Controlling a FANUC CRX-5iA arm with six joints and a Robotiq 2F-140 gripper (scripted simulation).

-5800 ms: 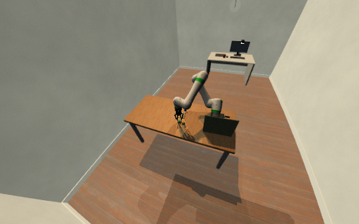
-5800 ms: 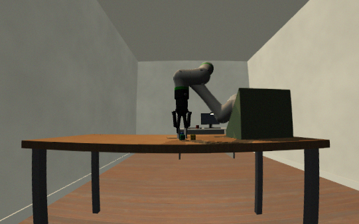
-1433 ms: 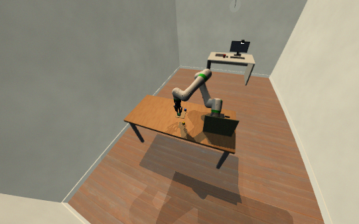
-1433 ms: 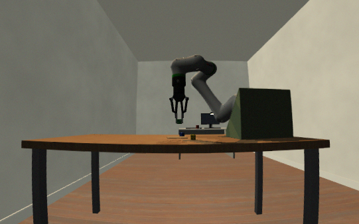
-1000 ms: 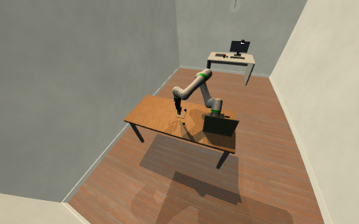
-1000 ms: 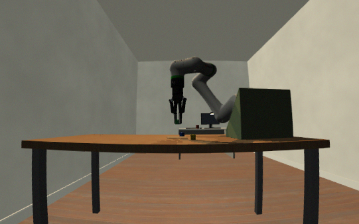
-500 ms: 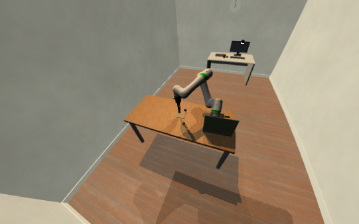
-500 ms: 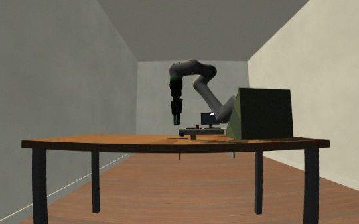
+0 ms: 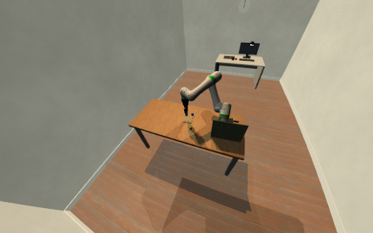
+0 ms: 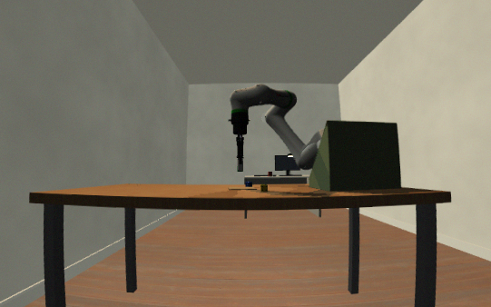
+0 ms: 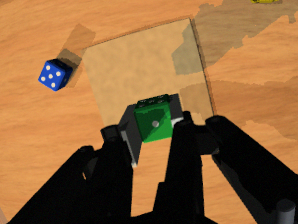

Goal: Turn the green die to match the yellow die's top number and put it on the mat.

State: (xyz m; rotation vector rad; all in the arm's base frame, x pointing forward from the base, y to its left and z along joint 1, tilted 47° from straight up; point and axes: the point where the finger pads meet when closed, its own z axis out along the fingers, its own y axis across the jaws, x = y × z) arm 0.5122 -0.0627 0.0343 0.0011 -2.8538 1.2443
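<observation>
Right now my hand is 120 mm above the pale mat, 10 mm to the left of it and 10 mm past it. From my hand the other things lie so: blue die 120 mm to the right, 110 mm below, 60 mm behind; then yellow die 160 mm to the left, 110 mm below, 100 mm behind; then green die 20 mm below.
</observation>
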